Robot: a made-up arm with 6 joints.
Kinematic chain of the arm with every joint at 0, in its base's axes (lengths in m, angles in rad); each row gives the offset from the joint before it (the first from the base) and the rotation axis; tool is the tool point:
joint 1: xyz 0 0 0.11 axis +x
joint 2: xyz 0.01 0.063 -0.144 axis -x
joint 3: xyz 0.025 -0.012 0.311 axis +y
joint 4: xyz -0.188 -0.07 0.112 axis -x
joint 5: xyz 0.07 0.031 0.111 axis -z
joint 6: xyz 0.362 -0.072 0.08 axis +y
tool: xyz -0.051 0 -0.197
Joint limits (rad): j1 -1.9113..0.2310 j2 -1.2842..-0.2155 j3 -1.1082..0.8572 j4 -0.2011..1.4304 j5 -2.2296..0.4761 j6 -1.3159..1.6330
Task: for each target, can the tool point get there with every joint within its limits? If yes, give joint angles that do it. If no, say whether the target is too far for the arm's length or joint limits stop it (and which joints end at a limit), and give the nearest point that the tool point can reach.
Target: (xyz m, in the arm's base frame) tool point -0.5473 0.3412 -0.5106
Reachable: no: joint limits stop it (at a limit: joint 1, joint 2, joint 4, joint 5, joint 6) | nearest point -0.4170 0.3025 -0.3535 | short by 0.208 m
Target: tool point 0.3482 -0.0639 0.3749
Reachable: yes | joints -0.1721 -0.5696 -0.4247 0.8539 -0.5144 -0.8496
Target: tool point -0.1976 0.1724 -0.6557
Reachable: no: joint limits stop it (at a limit: joint 1, joint 2, joint 6) | nearest point -0.1743 0.1878 -0.4452 | short by 0.212 m
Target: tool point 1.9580 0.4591 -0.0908
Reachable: no: too far | nearest point 0.5489 0.2428 0.0905 | short by 1.437 m
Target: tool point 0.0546 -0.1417 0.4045
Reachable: yes | joints -0.1057 -0.8387 -0.0896 0.9192 -0.9572 1.4055
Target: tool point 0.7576 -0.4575 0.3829
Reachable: no: joint limits stop it (at a limit: joint 2, joint 5, joint 6) | nearest point 0.5301 -0.3865 0.3406 | short by 0.242 m
